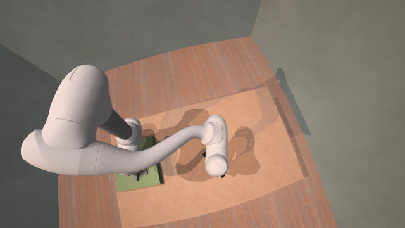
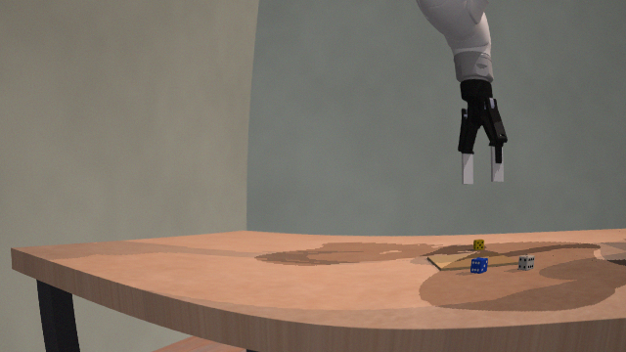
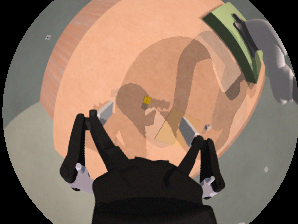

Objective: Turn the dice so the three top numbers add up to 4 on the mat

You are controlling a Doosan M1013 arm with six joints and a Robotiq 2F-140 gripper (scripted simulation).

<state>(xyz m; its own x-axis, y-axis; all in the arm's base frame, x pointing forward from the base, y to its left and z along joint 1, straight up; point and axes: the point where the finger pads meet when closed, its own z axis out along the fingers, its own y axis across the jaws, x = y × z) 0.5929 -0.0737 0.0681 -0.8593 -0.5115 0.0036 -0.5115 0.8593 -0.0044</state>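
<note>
Right now the yellow die is 14 cm below my hand. Also, from my hand: tan mat: 17 cm to the left, 14 cm below; blue die: 27 cm to the left, 14 cm below, 2 cm behind; white die: 26 cm to the left, 14 cm below, 9 cm behind.
</note>
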